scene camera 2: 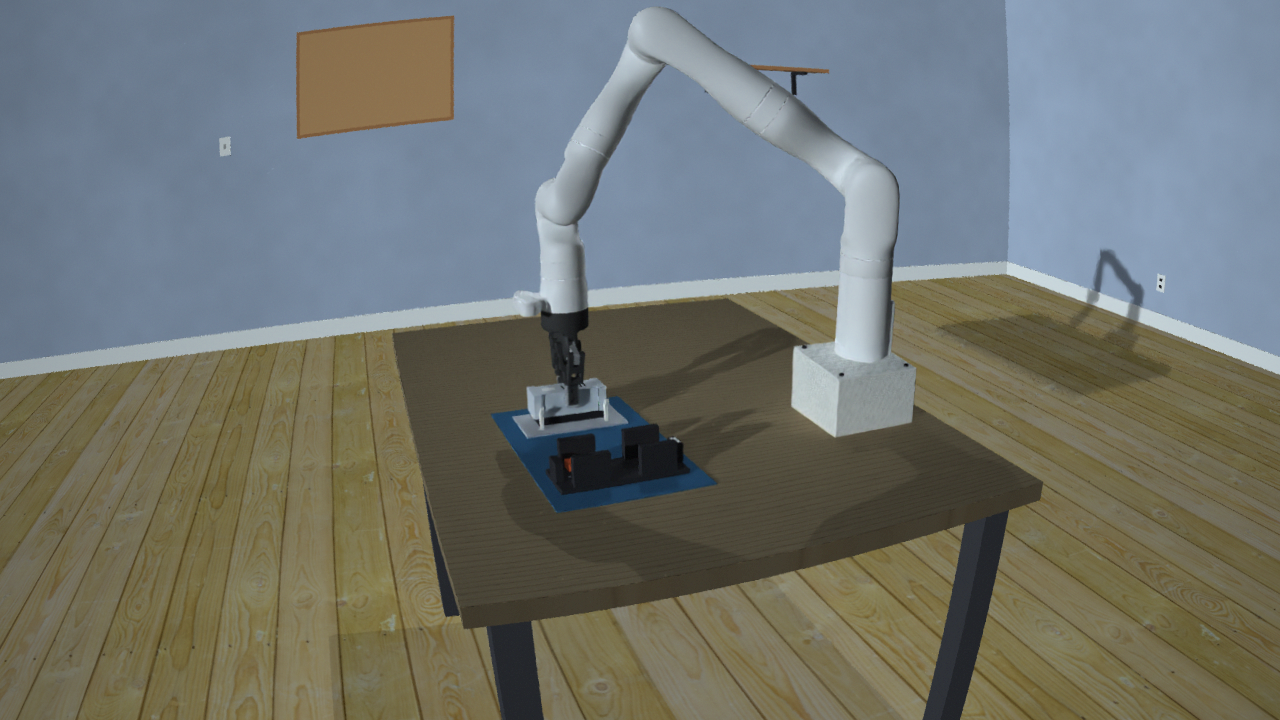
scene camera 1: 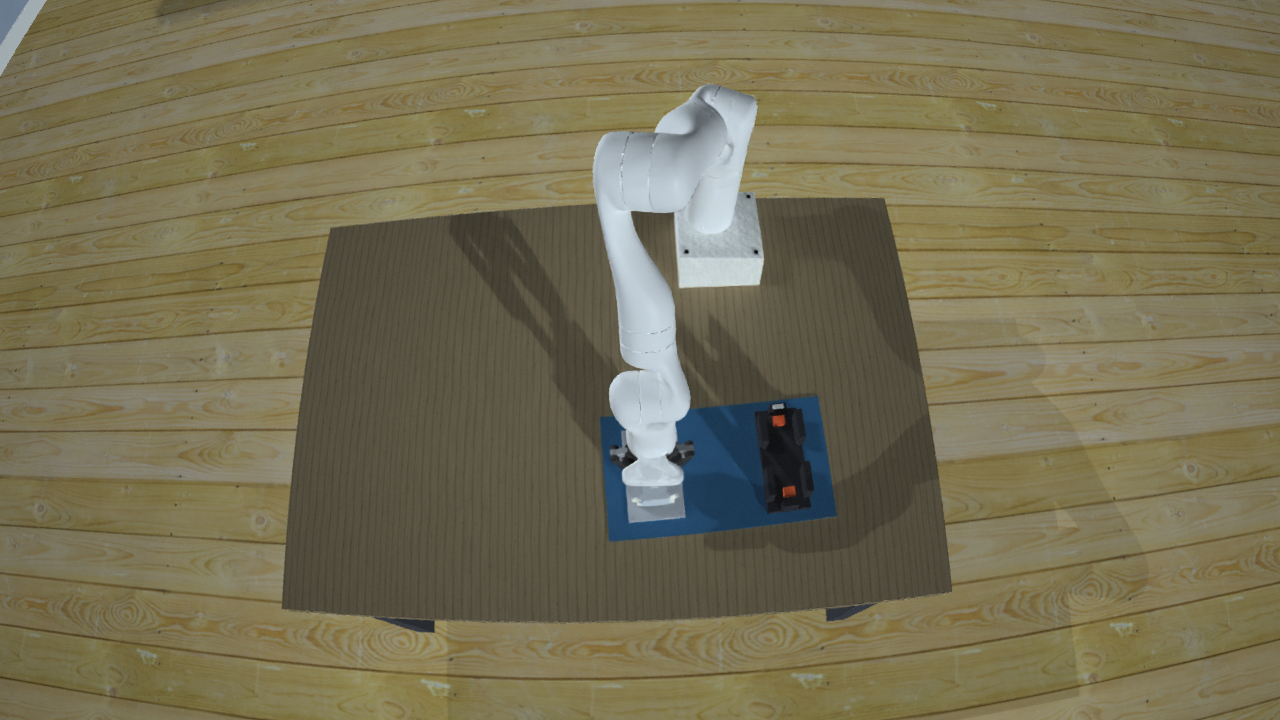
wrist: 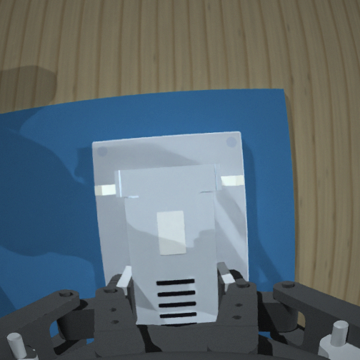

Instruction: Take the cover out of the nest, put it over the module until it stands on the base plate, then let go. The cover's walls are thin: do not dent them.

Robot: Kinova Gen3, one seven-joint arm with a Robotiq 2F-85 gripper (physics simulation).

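Observation:
The pale cover (scene camera 2: 553, 402) (wrist: 145, 210), with black vent slots and a light label, sits in the white nest (scene camera 1: 656, 514) (scene camera 2: 528, 428) (wrist: 165, 150), between its small posts. My gripper (scene camera 2: 573, 400) (wrist: 175, 280) is shut on the cover, one finger against each side wall near the slotted end. The cover looks level; the nest's inside is hidden beneath it. In scene camera 1 the arm hides the fingertips and most of the cover. The black module (scene camera 1: 785, 447) stands among upright black walls on the black base plate (scene camera 2: 626, 480), with orange blocks near both ends.
The nest and the base plate stand apart on a blue mat (scene camera 1: 716, 474) (scene camera 2: 559, 503) (wrist: 270, 115), on the brown table (scene camera 1: 447, 402) (scene camera 2: 760, 501). The base plate's upright walls rise beside the nest. The arm's white pedestal (scene camera 1: 720, 271) (scene camera 2: 868, 402) is at the table's back edge.

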